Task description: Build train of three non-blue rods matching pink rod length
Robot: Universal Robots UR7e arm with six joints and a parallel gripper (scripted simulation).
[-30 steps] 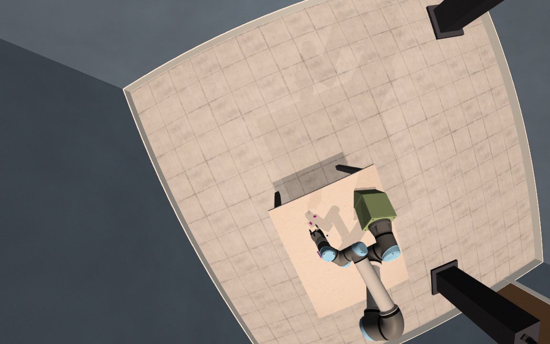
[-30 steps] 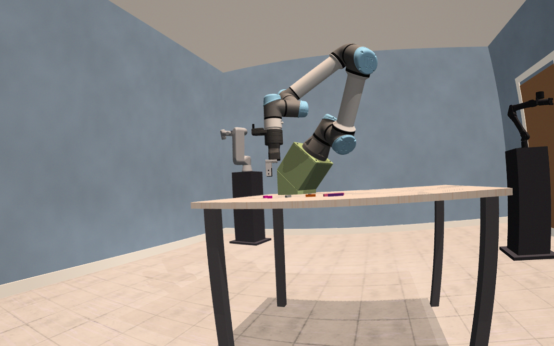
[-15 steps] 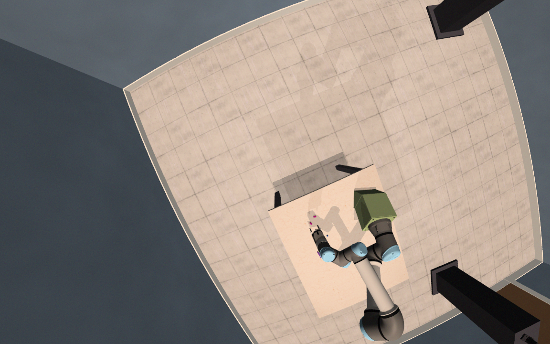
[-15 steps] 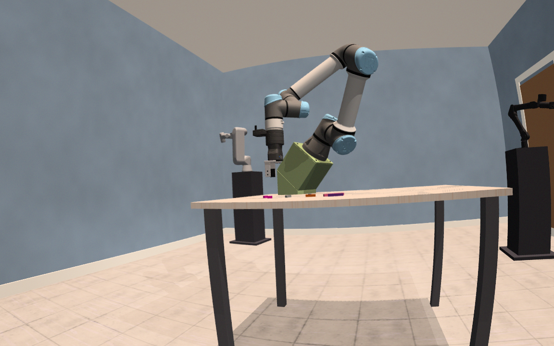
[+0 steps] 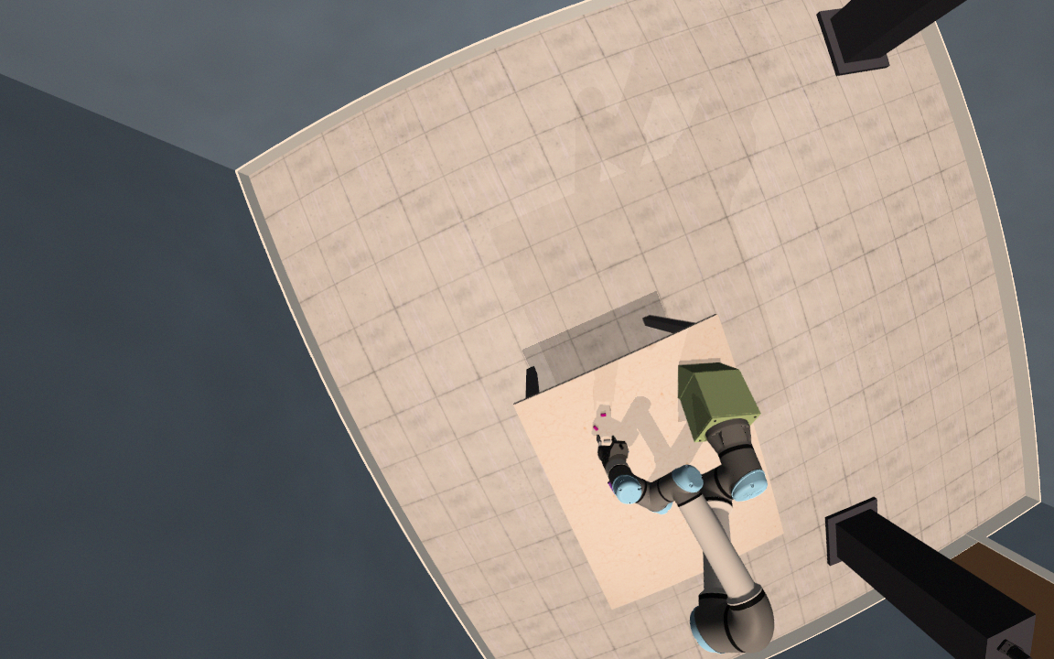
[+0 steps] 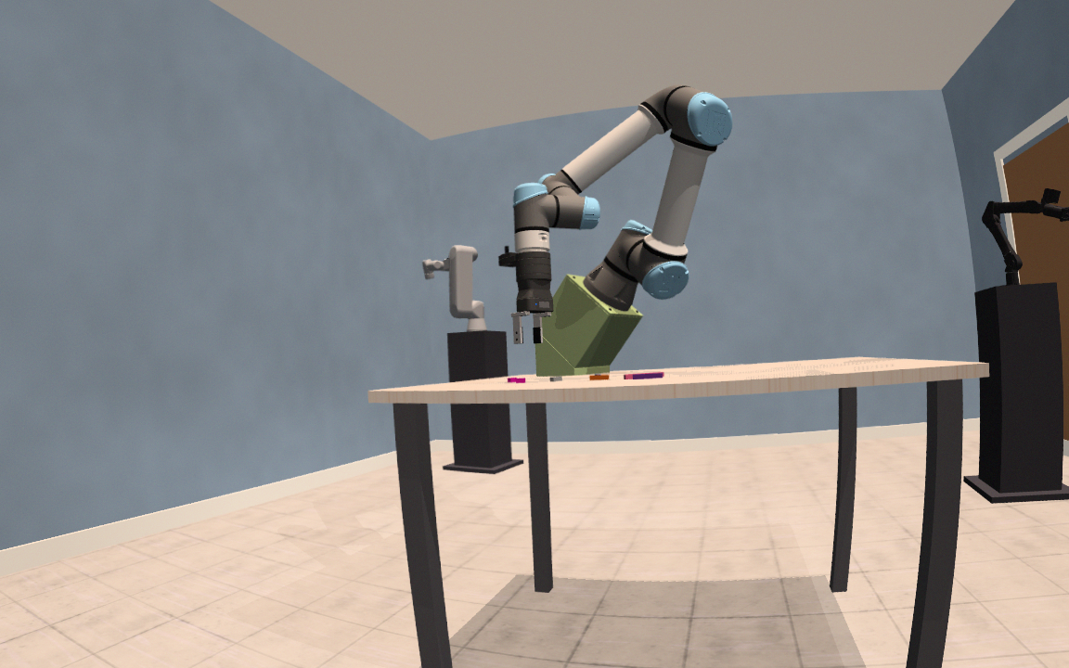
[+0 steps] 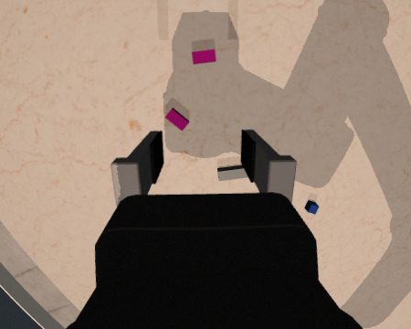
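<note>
The grey rod lies 10 mm behind my hand, 60 mm to the left of it and 100 mm below it. Round my hand: orange rod (20 mm behind, 150 mm to the left, 100 mm below); then small blue rod (80 mm behind, 120 mm to the left, 100 mm below); then pink rod (20 mm behind, 250 mm to the left, 100 mm below).
</note>
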